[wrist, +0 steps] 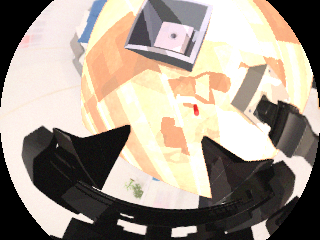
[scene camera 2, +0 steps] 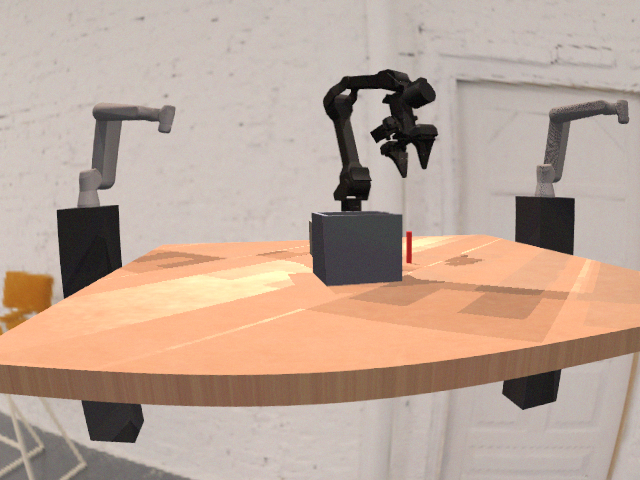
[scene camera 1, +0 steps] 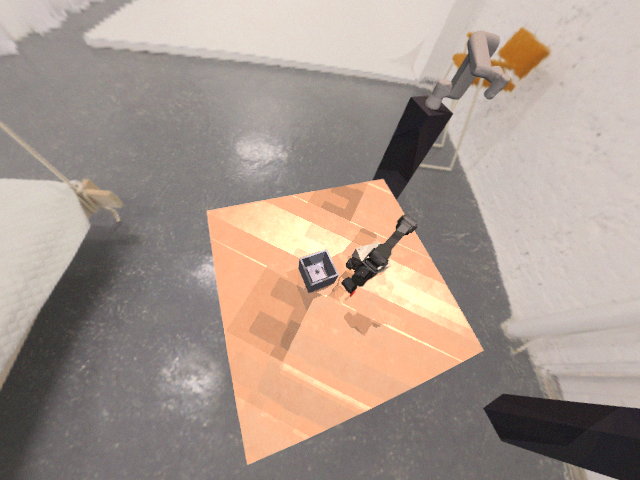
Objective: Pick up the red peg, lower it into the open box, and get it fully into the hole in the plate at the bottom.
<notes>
I see my gripper [scene camera 2: 414, 173], a grey box [scene camera 2: 349, 247] and a plate [wrist: 177, 38].
The grey box is seen too in scene camera 1 [scene camera 1: 323, 256]. My gripper shows as well in the wrist view [wrist: 167, 134]. Scene camera 2 misses the plate, which is hidden by the grey box.
</notes>
